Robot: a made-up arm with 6 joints. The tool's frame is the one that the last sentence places.
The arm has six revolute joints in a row. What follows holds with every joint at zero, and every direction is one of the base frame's. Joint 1 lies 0.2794 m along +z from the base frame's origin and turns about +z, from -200 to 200 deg. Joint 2 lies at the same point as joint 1 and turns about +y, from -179.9 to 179.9 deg. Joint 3 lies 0.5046 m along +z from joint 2 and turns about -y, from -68 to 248 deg. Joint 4 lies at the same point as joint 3 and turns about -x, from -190 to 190 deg. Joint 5 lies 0.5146 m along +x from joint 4 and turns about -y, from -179.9 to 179.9 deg. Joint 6 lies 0.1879 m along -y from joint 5 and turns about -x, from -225 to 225 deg. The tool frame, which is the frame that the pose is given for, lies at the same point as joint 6; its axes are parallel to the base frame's.
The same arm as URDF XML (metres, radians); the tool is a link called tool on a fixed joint. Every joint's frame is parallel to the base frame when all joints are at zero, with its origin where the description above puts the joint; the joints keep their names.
<robot name="arm">
<joint name="tool_fixed" type="fixed"><parent link="link6"/><child link="tool"/><origin xyz="0 0 0"/></joint>
<joint name="joint 6" type="revolute"><parent link="link5"/><child link="link6"/><origin xyz="0 -0.1879 0"/><axis xyz="-1 0 0"/><limit lower="-3.927" upper="3.927"/></joint>
<joint name="joint 5" type="revolute"><parent link="link4"/><child link="link5"/><origin xyz="0.5146 0 0"/><axis xyz="0 -1 0"/><limit lower="-3.1398" upper="3.1398"/></joint>
<joint name="joint 4" type="revolute"><parent link="link3"/><child link="link4"/><origin xyz="0 0 0"/><axis xyz="-1 0 0"/><limit lower="-3.3161" upper="3.3161"/></joint>
<joint name="joint 3" type="revolute"><parent link="link2"/><child link="link3"/><origin xyz="0 0 0.5046"/><axis xyz="0 -1 0"/><limit lower="-1.1868" upper="4.3284"/></joint>
<joint name="joint 2" type="revolute"><parent link="link1"/><child link="link2"/><origin xyz="0 0 0"/><axis xyz="0 1 0"/><limit lower="-3.1398" upper="3.1398"/></joint>
<joint name="joint 1" type="revolute"><parent link="base_link"/><child link="link1"/><origin xyz="0 0 0.2794"/><axis xyz="0 0 1"/><limit lower="-3.4907" upper="3.4907"/></joint>
<link name="base_link"/>
<link name="link1"/>
<link name="link2"/>
<link name="link3"/>
<link name="link4"/>
<link name="link5"/>
<link name="link6"/>
<link name="tool"/>
</robot>

